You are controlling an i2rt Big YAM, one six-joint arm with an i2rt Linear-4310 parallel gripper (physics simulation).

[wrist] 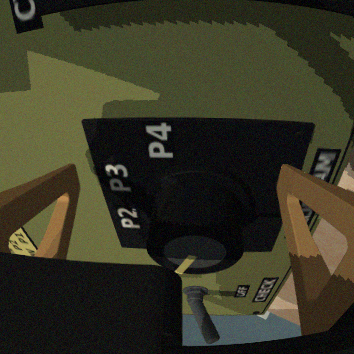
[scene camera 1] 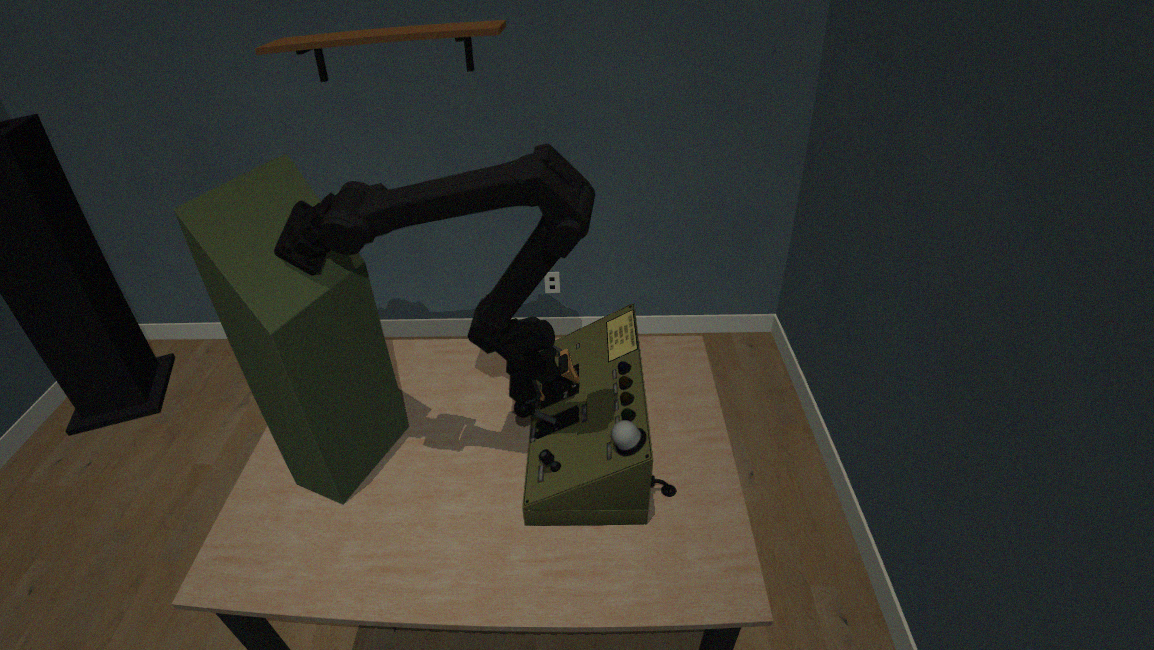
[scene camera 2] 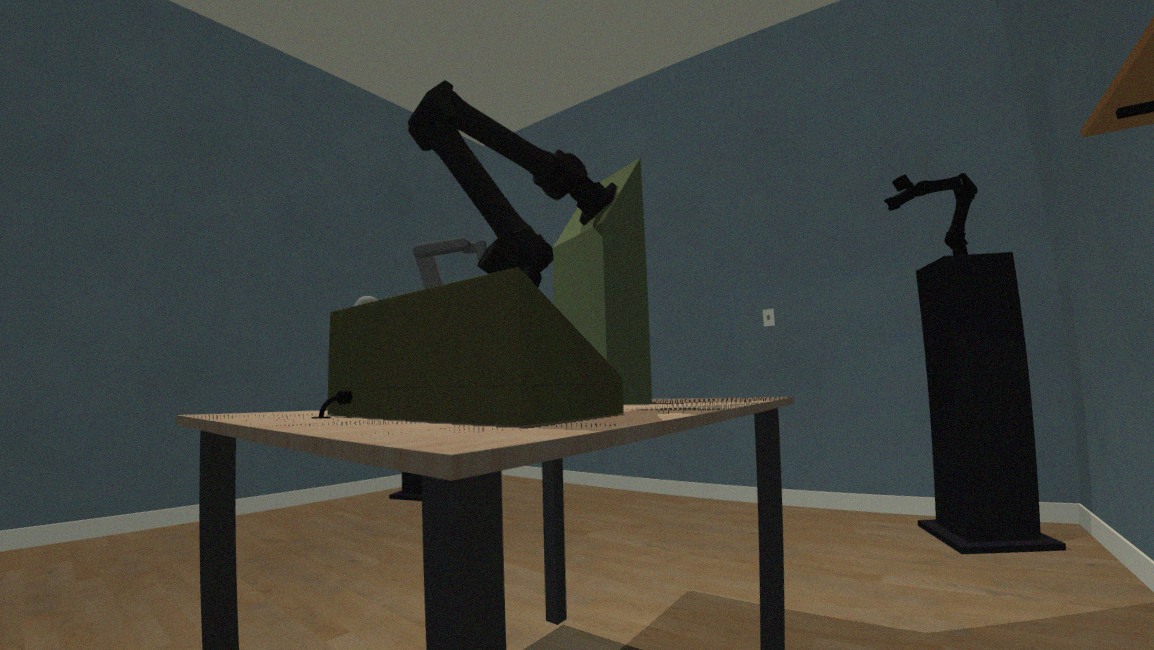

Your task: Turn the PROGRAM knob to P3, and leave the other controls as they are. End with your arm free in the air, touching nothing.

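Where they show: gripper, between the fingertips: (wrist: 177, 175) (scene camera 1: 561, 389); arm's base, origin of its link: (scene camera 1: 304, 239) (scene camera 2: 599, 205).
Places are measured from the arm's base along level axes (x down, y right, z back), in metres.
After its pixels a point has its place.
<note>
The olive control console (scene camera 1: 585, 472) {z -0.391, x 0.403, y 0.370 m} (scene camera 2: 476, 355) {z -0.653, x 0.443, y 0.052 m} (wrist: 225, 65) {z -0.409, x 0.441, y 0.151 m} stands on the table. In the wrist view the black PROGRAM knob (wrist: 197, 210) {z -0.424, x 0.414, y 0.103 m} sits on its dark plate (wrist: 285, 145) {z -0.399, x 0.454, y 0.109 m}, with P2, P3 and P4 readable at left and top. Its yellow pointer line (wrist: 186, 265) {z -0.438, x 0.405, y 0.072 m} points to the lower left, below P2 and away from P3; no P1 label shows beside it. My gripper (wrist: 177, 175) {z -0.440, x 0.426, y 0.111 m} (scene camera 1: 562, 377) {z -0.440, x 0.426, y 0.111 m} is open, its orange-brown fingers on either side of the knob, apart from it, with nothing between them. In scene camera 1 my arm hides the knob.
The CHECK toggle (wrist: 202, 315) {z -0.472, x 0.418, y -0.025 m} is just below the knob in the wrist view. A long lever (scene camera 1: 557, 419) {z -0.398, x 0.422, y 0.198 m}, a small knobbed control (scene camera 1: 549, 460) {z -0.339, x 0.404, y 0.315 m}, a white dome (scene camera 1: 625, 434) {z -0.463, x 0.315, y 0.386 m} and dark buttons are nearby. A tall green block (scene camera 1: 339, 371) {z 0.003, x 0.249, y 0.080 m} (scene camera 2: 625, 322) {z -0.052, x 0.332, y -0.064 m} stands under the arm's base.
</note>
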